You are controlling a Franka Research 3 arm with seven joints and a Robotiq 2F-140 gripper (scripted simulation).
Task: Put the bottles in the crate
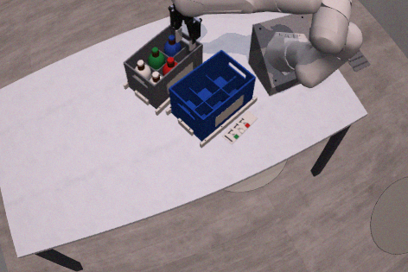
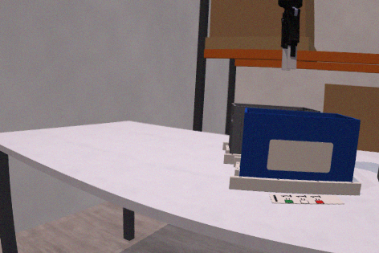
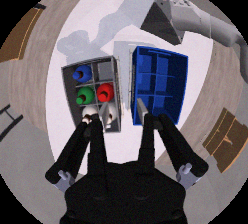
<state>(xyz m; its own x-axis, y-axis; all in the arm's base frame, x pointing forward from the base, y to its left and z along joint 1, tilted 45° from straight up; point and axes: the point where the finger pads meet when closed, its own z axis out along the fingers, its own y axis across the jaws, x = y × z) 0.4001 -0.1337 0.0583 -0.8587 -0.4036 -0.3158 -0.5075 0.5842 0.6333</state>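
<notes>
The green bottle lies 90 mm ahead of my hand, 130 mm to the right of it and 240 mm below it. Also, from my hand: grey crate: 70 mm ahead, 90 mm to the right, 240 mm below; blue crate: 60 mm behind, 110 mm to the left, 240 mm below; red bottle: 50 mm ahead, 50 mm to the right, 240 mm below.
</notes>
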